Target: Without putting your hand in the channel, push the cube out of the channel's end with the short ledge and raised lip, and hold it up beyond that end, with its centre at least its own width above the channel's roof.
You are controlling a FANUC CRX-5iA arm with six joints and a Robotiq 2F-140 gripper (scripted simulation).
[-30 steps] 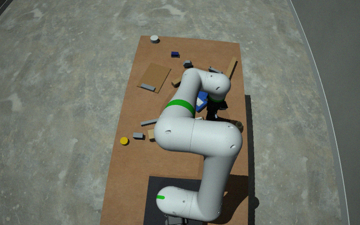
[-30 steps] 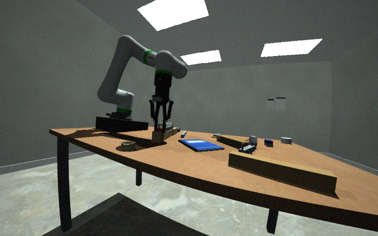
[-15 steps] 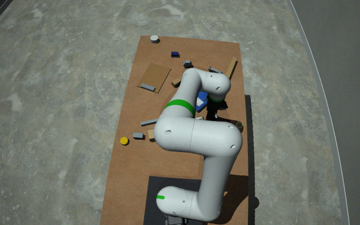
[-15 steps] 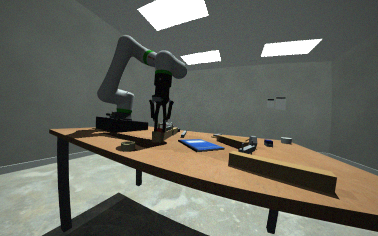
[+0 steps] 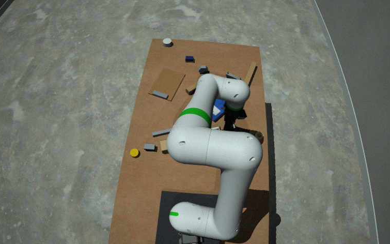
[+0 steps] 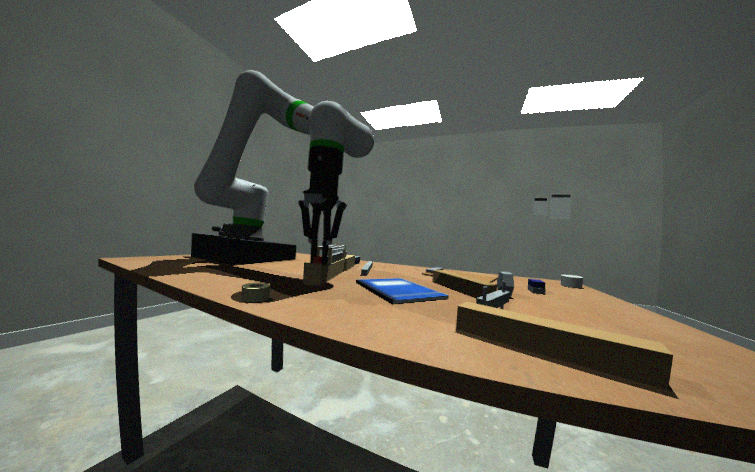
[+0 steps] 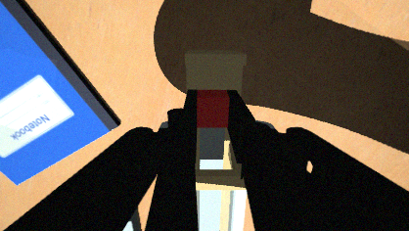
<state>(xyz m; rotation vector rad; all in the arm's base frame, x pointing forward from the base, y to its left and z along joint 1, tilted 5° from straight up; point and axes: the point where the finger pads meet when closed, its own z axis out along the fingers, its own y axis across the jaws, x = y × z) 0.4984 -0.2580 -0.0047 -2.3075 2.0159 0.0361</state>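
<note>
Right now the red cube is 20 mm below my hand. From my hand the other things lie so: short grey bar: 80 mm to the left, 30 mm below, 10 mm behind; wooden channel: 130 mm to the left, 30 mm below, 20 mm behind; tape roll: 200 mm to the right, 70 mm below, 30 mm behind.
</note>
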